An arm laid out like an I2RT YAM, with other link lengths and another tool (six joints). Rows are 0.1 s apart.
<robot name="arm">
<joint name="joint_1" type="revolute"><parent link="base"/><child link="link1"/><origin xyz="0 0 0.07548"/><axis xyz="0 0 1"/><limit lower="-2.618" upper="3.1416"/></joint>
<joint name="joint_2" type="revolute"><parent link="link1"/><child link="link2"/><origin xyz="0.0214 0.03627 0.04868"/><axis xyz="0 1 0"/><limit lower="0" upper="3.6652"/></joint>
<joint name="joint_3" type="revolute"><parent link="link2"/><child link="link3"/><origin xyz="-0.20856 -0.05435 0"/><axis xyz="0 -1 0"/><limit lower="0" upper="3.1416"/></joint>
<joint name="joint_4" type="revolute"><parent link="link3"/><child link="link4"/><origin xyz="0.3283 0.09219 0.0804"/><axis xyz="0 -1 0"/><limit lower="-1.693" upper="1.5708"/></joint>
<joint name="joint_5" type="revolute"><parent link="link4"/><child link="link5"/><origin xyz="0.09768 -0.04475 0.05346"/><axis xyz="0 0 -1"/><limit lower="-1.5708" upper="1.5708"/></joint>
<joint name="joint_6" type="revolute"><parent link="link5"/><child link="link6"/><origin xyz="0.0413 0 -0.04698"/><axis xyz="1 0 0"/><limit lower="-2.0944" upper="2.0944"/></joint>
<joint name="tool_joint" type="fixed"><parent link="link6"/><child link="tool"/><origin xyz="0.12 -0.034 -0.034" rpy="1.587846 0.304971 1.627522"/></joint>
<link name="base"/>
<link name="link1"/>
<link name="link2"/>
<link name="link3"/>
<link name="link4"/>
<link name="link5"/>
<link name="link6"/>
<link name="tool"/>
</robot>
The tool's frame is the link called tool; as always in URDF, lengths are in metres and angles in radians.
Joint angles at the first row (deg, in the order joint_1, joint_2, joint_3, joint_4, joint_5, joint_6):
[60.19, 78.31, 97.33, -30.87, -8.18, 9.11]
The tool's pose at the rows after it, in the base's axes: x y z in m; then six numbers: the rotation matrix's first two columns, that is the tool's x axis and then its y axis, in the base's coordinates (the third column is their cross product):
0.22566 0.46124 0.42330 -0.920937 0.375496 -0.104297 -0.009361 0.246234 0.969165
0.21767 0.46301 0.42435 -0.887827 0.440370 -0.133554 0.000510 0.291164 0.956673
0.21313 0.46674 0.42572 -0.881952 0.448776 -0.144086 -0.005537 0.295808 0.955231
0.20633 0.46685 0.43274 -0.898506 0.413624 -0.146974 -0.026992 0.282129 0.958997
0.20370 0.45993 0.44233 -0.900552 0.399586 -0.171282 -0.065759 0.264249 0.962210
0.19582 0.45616 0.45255 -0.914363 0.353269 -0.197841 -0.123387 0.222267 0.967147
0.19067 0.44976 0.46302 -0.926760 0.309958 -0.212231 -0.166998 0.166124 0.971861
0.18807 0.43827 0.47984 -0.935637 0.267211 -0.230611 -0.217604 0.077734 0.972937
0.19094 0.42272 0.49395 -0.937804 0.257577 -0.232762 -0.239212 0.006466 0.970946
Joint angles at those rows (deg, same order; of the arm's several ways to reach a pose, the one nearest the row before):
[63.84, 79.62, 98.58, -31.51, 0.54, 10.78]
[67.19, 82.76, 103.18, -35.13, 8.53, 10.97]
[68.40, 83.70, 104.23, -35.27, 10.42, 10.84]
[68.53, 82.62, 103.81, -34.87, 8.29, 10.05]
[68.39, 80.00, 101.66, -33.43, 7.44, 8.30]
[68.23, 76.07, 97.50, -30.00, 4.25, 6.11]
[67.23, 71.93, 93.24, -26.51, 0.04, 4.89]
[65.05, 66.73, 88.10, -21.49, -5.80, 4.13]
[62.38, 62.47, 84.36, -17.92, -9.98, 4.89]

